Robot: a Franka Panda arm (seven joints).
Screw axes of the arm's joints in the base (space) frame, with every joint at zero. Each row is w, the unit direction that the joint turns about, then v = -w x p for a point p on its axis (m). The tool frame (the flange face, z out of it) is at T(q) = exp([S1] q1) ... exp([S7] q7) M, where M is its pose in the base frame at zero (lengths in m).
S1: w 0 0 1 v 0.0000 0.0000 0.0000
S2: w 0 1 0 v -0.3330 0.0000 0.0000
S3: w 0 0 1 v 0.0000 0.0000 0.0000
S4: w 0 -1 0 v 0.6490 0.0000 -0.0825
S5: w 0 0 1 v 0.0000 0.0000 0.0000
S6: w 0 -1 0 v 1.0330 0.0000 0.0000
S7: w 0 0 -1 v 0.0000 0.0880 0.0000
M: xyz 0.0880 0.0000 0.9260 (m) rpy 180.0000 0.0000 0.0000 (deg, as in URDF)
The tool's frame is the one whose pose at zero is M.
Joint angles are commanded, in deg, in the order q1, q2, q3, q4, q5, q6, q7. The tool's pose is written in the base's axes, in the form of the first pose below.
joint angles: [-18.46 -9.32 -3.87 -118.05 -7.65 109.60 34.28]
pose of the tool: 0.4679 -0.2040 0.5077 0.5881 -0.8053 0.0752 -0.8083 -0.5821 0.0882
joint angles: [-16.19 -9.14 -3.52 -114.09 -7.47 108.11 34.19]
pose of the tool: 0.4834 -0.1851 0.5371 0.6184 -0.7783 0.1087 -0.7857 -0.6150 0.0663
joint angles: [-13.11 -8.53 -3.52 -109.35 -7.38 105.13 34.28]
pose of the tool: 0.4980 -0.1614 0.5670 0.6505 -0.7490 0.1263 -0.7585 -0.6493 0.0556
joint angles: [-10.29 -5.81 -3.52 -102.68 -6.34 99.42 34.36]
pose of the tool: 0.5158 -0.1386 0.5891 0.6778 -0.7292 0.0942 -0.7350 -0.6753 0.0609
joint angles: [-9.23 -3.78 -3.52 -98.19 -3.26 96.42 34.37]
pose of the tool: 0.5276 -0.1261 0.6027 0.6838 -0.7273 0.0584 -0.7293 -0.6837 0.0238
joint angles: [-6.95 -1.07 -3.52 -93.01 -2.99 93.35 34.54]
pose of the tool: 0.5435 -0.1062 0.6152 0.7083 -0.7042 0.0491 -0.7057 -0.7079 0.0281
